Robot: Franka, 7 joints.
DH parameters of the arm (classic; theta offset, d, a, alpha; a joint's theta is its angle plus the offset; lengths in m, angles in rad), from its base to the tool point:
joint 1: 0 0.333 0 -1.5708
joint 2: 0 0 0 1.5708
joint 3: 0 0.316 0.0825 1.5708
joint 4: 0 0 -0.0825 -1.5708
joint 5: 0 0.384 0 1.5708
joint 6: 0 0 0.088 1.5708
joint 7: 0 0.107 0 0
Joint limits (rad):
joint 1: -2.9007..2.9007
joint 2: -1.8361..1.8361
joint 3: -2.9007..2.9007
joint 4: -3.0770..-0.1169
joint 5: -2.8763..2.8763
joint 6: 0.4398..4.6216
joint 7: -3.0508..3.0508
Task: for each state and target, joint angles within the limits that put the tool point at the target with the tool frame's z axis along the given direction. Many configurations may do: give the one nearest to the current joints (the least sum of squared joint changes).
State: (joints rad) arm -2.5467 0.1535 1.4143 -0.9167 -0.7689 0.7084 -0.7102
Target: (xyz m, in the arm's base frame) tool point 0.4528 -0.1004 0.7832 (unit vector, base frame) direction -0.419 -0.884 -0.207
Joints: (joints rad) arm -2.0512 0.1474 2.2522 -1.4897 -1.5552 0.9242 -0.7102
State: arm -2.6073 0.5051 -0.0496 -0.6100 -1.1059 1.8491 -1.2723
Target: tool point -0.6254 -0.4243 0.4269 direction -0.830 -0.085 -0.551
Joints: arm -2.6927 0.5891 0.1441 -1.4067 -1.1844 2.6730 -1.2723
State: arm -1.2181 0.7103 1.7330 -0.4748 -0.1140 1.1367 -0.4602
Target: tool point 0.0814 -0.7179 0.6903 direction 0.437 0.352 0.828
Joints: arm -1.6394 1.3139 2.2650 -0.2413 0.4412 1.6299 -0.4602
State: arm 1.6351 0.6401 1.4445 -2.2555 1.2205 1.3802 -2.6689
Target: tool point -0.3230 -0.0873 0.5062 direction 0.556 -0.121 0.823
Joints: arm 1.5397 1.0226 1.7605 -2.5658 1.3891 1.0393 -2.6689
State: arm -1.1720 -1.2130 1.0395 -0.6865 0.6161 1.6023 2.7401
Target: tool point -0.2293 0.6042 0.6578 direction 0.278 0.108 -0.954
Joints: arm -0.5254 -0.9936 1.3049 -0.8435 0.9430 1.1382 2.7401
